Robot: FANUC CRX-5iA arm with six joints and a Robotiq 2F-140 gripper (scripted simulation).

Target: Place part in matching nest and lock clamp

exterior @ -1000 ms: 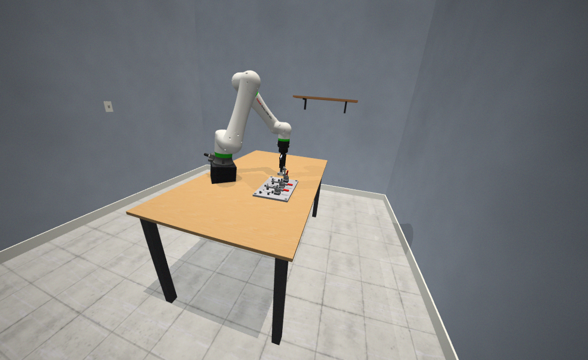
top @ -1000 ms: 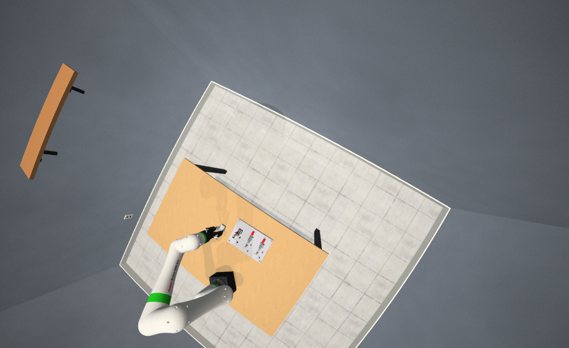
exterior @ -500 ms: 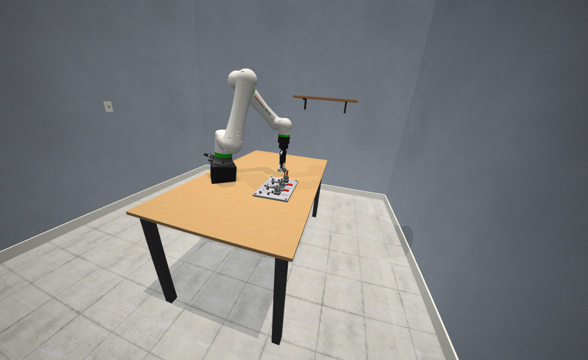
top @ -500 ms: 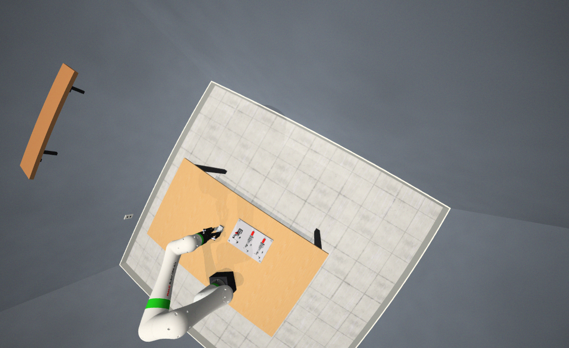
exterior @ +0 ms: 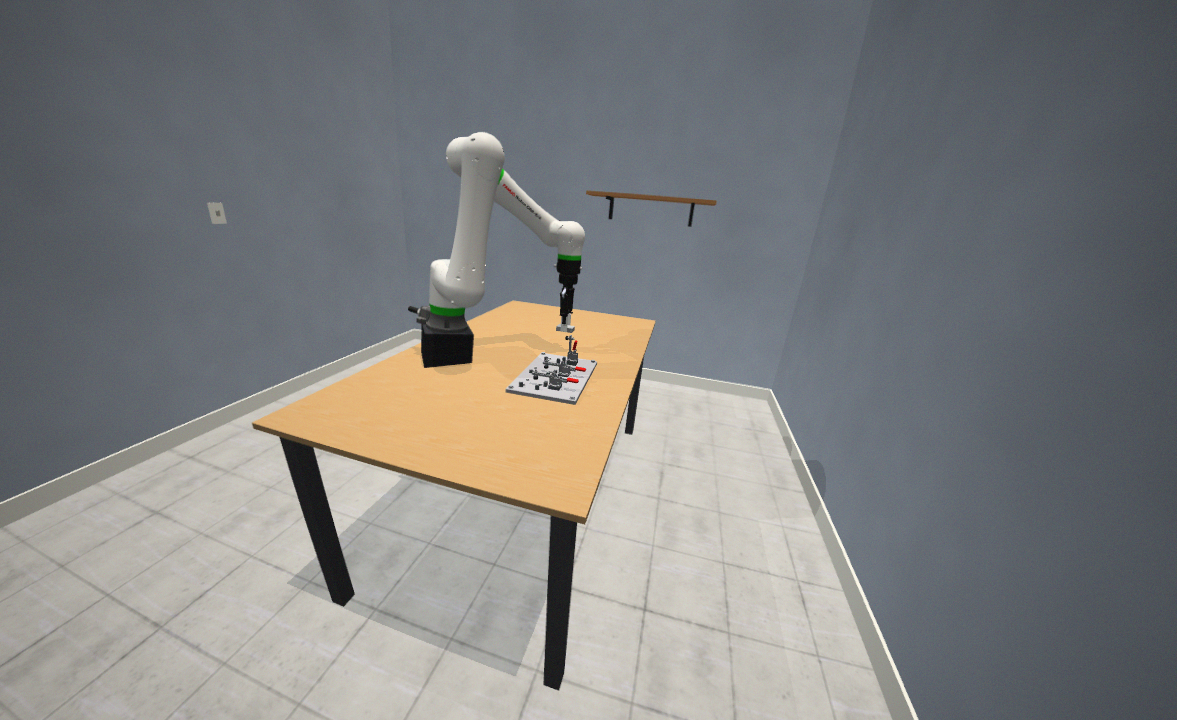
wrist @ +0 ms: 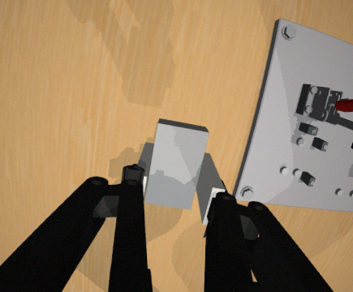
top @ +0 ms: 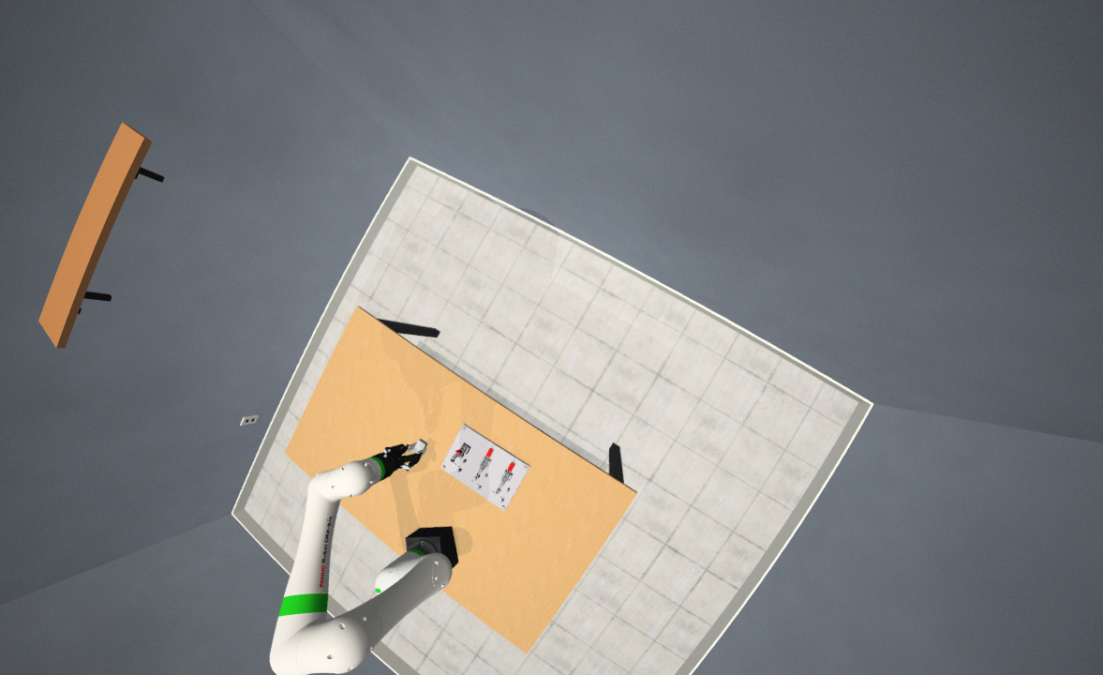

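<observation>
My gripper is now 25 cm to the left of the fixture plate, 12 cm above it and 11 cm short of it. From my hand the other things lie so: grey rectangular part (3 cm below).
</observation>
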